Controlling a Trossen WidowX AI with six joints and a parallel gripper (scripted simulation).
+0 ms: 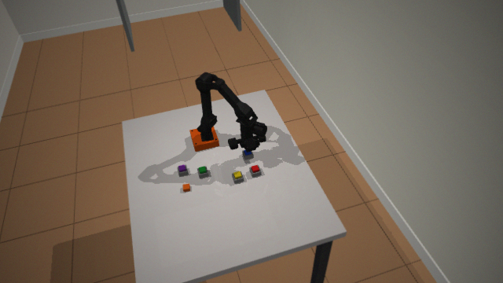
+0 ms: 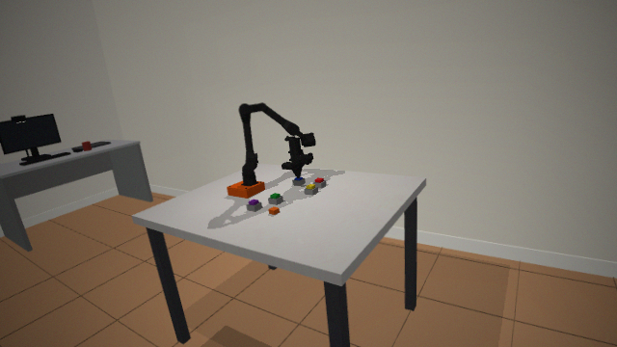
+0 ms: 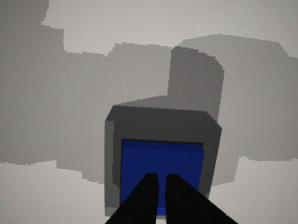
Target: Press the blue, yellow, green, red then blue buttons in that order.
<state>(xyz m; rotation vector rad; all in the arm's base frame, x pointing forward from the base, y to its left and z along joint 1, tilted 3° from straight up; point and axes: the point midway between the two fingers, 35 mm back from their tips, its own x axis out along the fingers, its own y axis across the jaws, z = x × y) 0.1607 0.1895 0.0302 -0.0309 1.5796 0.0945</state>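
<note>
Now: the blue button 1 cm below my gripper tip. From my gripper tip the other things lie so: green button: 6 cm ahead, 25 cm to the right; red button: 12 cm ahead, 1 cm to the left; yellow button: 14 cm ahead, 8 cm to the right.
</note>
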